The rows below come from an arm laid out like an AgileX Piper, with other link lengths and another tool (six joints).
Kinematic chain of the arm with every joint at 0, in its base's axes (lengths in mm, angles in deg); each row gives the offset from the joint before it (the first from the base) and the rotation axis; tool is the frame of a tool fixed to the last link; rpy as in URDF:
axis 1: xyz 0 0 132.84 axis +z
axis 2: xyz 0 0 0 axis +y
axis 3: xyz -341.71 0 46.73 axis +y
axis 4: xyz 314.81 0 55.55 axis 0.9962 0 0.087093
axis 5: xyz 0 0 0 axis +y
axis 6: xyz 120.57 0 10.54 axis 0.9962 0 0.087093
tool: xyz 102.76 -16 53.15 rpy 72.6 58.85 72.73
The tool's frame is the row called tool.
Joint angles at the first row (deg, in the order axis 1, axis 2, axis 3, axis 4, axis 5, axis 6):
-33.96 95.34 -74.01 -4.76 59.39 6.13
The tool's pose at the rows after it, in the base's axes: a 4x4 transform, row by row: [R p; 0 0 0 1], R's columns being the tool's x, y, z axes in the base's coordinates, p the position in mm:
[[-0.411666 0.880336 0.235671 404.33], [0.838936 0.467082 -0.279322 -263.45], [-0.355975 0.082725 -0.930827 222.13], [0 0 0 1]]
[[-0.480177 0.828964 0.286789 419.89], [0.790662 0.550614 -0.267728 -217.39], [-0.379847 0.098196 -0.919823 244.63], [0 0 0 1]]
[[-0.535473 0.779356 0.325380 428.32], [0.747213 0.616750 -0.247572 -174.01], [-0.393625 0.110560 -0.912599 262.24], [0 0 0 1]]
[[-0.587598 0.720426 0.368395 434.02], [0.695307 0.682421 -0.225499 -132.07], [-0.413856 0.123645 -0.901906 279.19], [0 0 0 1]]
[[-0.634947 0.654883 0.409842 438.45], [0.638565 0.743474 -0.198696 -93.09], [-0.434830 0.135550 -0.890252 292.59], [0 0 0 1]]
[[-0.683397 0.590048 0.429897 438.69], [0.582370 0.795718 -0.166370 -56.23], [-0.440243 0.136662 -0.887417 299.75], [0 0 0 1]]
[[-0.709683 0.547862 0.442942 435.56], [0.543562 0.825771 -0.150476 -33.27], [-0.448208 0.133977 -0.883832 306.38], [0 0 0 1]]
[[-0.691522 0.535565 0.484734 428.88], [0.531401 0.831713 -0.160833 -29.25], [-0.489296 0.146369 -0.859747 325.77], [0 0 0 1]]
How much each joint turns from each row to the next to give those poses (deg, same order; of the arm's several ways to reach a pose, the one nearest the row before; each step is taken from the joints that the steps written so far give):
5.58 -3.06 0.01 -1.22 1.17 0.72
5.95 -2.97 -0.01 -0.18 1.27 0.37
5.55 -2.51 0.01 -0.14 1.46 0.80
5.49 -2.32 -0.01 -0.30 0.87 0.51
5.14 -1.75 0.00 -0.28 0.25 0.15
4.85 -1.14 0.00 -0.14 0.83 -0.01
3.30 -1.03 0.00 -0.53 0.75 0.32
1.27 -2.39 0.00 -1.41 -0.12 1.00

